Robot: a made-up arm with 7 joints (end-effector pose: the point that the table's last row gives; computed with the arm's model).
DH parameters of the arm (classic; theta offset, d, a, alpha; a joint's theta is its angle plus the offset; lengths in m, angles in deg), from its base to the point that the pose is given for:
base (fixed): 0 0 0 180
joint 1: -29.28 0 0.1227 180
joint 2: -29.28 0.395 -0.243 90
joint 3: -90 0.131 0.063 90
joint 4: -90 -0.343 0.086 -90
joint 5: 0 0.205 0.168 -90
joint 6: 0 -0.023 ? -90
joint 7: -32.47 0 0.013 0
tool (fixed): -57.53 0.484 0 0
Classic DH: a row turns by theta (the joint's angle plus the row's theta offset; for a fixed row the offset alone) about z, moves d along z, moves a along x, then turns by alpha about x.
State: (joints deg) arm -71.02 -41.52 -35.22 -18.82 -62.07 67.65 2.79
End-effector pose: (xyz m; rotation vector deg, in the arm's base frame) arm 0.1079 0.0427 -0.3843 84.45 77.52 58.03
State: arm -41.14 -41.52 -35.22 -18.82 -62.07 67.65 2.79
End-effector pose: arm 0.1148 -0.0167 -0.3843 97.61 51.06 38.52
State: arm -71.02 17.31 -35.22 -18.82 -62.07 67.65 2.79
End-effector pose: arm 0.1120 0.1914 -0.3843 40.30 123.79 91.98
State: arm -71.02 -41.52 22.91 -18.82 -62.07 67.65 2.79
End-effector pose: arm 0.5534 0.2948 0.2532 63.15 27.25 103.41
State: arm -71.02 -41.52 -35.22 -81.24 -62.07 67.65 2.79
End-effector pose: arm 0.0421 0.4037 -0.2135 149.39 37.38 48.22
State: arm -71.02 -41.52 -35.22 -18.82 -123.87 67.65 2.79
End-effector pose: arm -0.0283 0.4384 -0.2666 76.54 100.52 124.65
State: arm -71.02 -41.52 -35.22 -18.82 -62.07 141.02 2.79
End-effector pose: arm -0.6231 0.0906 -0.3647 133.31 119.02 -2.73
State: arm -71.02 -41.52 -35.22 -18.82 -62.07 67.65 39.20
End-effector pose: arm 0.1078 0.0348 -0.3825 112.14 50.74 79.99
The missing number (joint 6, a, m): -0.388
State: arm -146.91 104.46 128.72 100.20 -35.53 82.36 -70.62
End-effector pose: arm -0.4556 0.9374 0.6689 47.87 109.49 113.59
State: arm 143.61 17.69 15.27 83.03 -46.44 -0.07 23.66
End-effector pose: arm -0.0606 -0.3604 0.5614 -0.95 87.78 -56.10
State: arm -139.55 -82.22 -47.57 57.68 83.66 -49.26 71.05
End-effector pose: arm -0.2534 0.3428 -0.0510 -109.31 31.73 30.73
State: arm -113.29 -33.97 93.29 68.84 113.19 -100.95 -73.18
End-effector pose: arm -0.0647 -0.3828 1.3918 -10.94 35.86 -146.07
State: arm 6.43 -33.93 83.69 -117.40 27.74 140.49 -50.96
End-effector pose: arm -0.1124 0.8884 0.8576 -115.14 -73.67 -97.58
